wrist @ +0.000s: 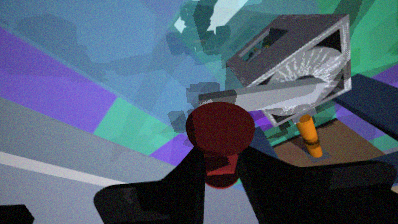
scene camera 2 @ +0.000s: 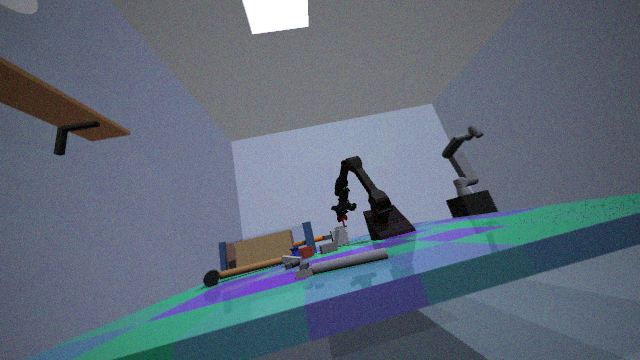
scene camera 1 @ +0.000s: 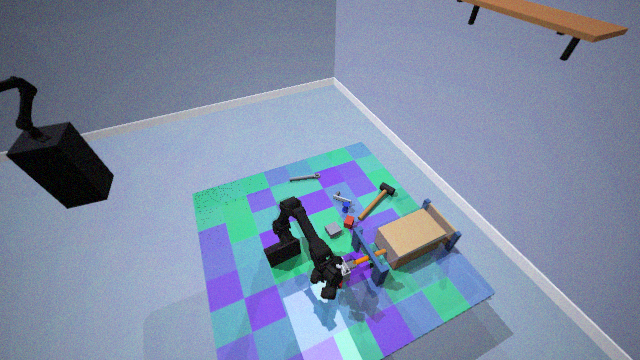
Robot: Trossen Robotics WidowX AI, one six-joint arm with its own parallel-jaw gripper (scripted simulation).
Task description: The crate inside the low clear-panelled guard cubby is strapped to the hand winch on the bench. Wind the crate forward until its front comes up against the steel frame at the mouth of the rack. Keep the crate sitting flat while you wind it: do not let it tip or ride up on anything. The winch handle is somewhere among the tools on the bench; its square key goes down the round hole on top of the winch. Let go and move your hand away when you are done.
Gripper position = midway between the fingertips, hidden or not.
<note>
In view: my gripper [wrist: 215, 142], a dark red knob [wrist: 221, 130] and a wrench [scene camera 2: 305, 270].
The wrist view does not show the wrench: it is out of frame.
</note>
